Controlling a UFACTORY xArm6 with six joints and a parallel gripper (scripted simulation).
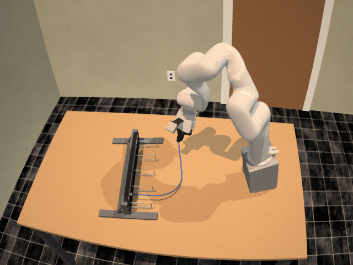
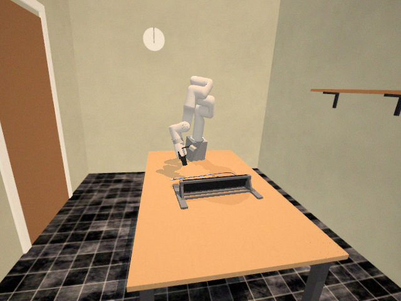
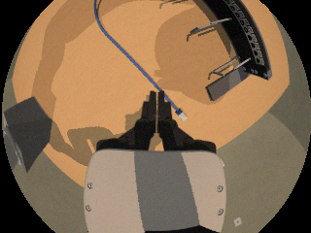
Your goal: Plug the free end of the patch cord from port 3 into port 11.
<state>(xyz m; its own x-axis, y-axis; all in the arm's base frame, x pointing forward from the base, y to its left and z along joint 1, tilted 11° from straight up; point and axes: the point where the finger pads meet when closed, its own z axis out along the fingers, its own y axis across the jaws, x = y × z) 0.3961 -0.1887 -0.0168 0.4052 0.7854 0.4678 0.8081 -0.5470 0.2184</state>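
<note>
Right now my hand is 12 cm above the plug, 10 cm to the left of it and 2 cm short of it.
</note>
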